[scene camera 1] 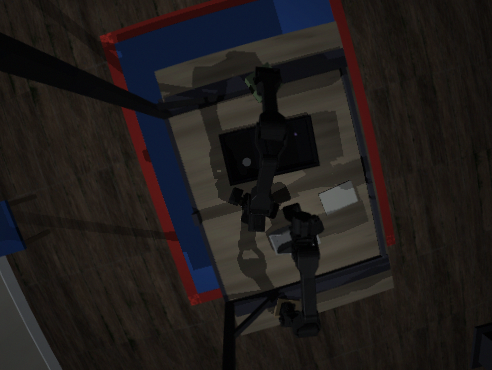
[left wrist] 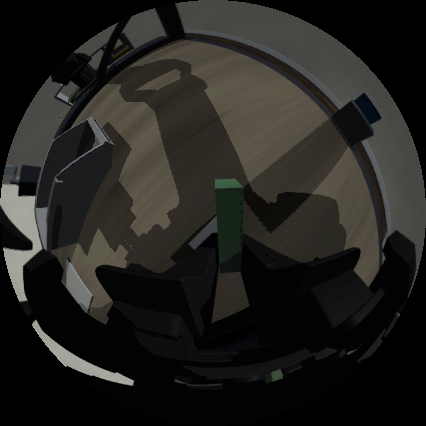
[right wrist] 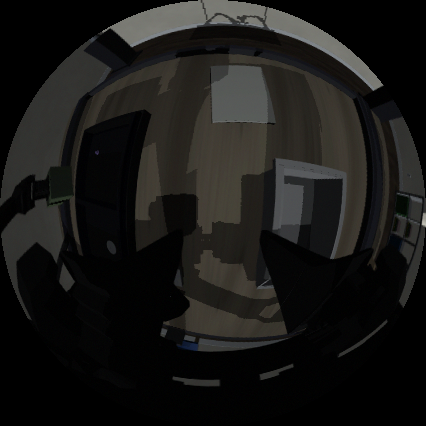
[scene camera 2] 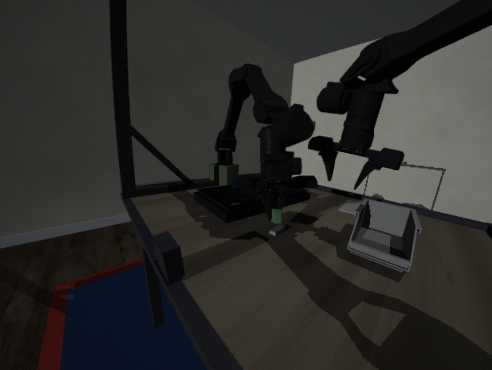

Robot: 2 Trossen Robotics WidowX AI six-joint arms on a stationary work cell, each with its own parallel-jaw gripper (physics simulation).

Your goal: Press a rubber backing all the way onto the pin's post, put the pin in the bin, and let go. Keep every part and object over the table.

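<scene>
My left gripper is shut on an upright green block, low over the table. A small flat grey piece lies on the table close beside the block's lower end; whether they touch I cannot tell. A pale disc and a tiny purple dot show in the black tray. Which is pin or backing is unclear. My right gripper is open and empty, high near the grey bin.
A light flat panel lies on the table beyond the bin. A green box stands behind the black tray at the far edge. A dark block sits at the table's edge, left in scene camera 2.
</scene>
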